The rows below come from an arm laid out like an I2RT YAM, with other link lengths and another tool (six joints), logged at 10 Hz.
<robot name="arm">
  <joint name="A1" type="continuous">
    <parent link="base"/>
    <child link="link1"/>
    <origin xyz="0 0 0.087" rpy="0 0 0"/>
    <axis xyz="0 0 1"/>
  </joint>
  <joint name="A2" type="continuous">
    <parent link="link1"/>
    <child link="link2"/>
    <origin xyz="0.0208 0.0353 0.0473" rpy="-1.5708 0 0"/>
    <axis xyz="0 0 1"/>
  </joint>
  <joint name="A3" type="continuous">
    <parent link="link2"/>
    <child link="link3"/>
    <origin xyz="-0.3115 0 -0.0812" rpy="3.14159 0 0"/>
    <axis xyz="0 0 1"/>
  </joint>
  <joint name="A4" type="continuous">
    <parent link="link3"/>
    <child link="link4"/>
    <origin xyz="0.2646 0.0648 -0.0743" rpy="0 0 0"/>
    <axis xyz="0 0 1"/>
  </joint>
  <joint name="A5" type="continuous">
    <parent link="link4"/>
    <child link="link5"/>
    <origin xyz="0.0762 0.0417 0.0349" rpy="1.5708 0 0"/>
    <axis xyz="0 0 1"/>
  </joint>
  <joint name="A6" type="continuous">
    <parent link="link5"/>
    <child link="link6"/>
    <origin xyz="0.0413 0 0.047" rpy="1.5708 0 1.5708"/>
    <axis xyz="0 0 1"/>
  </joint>
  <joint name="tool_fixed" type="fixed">
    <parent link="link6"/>
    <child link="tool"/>
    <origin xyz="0.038 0.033 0.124" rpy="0 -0.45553 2.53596"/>
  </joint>
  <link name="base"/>
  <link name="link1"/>
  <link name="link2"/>
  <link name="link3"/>
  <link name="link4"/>
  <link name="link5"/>
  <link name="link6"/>
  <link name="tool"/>
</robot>
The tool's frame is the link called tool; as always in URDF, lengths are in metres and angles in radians. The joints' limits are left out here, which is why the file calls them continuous.
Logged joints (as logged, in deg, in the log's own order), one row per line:
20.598 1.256 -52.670 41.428 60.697 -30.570
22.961 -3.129 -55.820 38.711 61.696 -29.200
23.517 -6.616 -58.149 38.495 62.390 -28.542
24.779 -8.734 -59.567 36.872 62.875 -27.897
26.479 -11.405 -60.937 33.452 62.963 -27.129
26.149 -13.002 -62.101 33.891 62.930 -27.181
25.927 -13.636 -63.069 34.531 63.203 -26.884
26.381 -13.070 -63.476 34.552 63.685 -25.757
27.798 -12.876 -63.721 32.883 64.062 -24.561
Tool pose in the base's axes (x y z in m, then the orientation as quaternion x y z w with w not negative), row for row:
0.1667 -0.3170 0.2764 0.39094 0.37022 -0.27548 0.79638
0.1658 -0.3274 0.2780 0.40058 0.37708 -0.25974 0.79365
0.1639 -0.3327 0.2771 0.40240 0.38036 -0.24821 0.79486
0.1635 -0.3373 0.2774 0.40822 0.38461 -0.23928 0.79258
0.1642 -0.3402 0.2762 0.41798 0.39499 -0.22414 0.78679
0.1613 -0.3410 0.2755 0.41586 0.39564 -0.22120 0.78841
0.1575 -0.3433 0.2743 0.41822 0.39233 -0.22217 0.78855
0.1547 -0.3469 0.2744 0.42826 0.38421 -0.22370 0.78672
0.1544 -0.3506 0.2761 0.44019 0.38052 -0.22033 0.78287
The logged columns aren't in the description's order. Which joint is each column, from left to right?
Columns, left to right: A3, A5, A1, A4, A2, A6.
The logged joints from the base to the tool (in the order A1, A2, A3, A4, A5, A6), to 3 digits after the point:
-52.670 60.697 20.598 41.428 1.256 -30.570
-55.820 61.696 22.961 38.711 -3.129 -29.200
-58.149 62.390 23.517 38.495 -6.616 -28.542
-59.567 62.875 24.779 36.872 -8.734 -27.897
-60.937 62.963 26.479 33.452 -11.405 -27.129
-62.101 62.930 26.149 33.891 -13.002 -27.181
-63.069 63.203 25.927 34.531 -13.636 -26.884
-63.476 63.685 26.381 34.552 -13.070 -25.757
-63.721 64.062 27.798 32.883 -12.876 -24.561

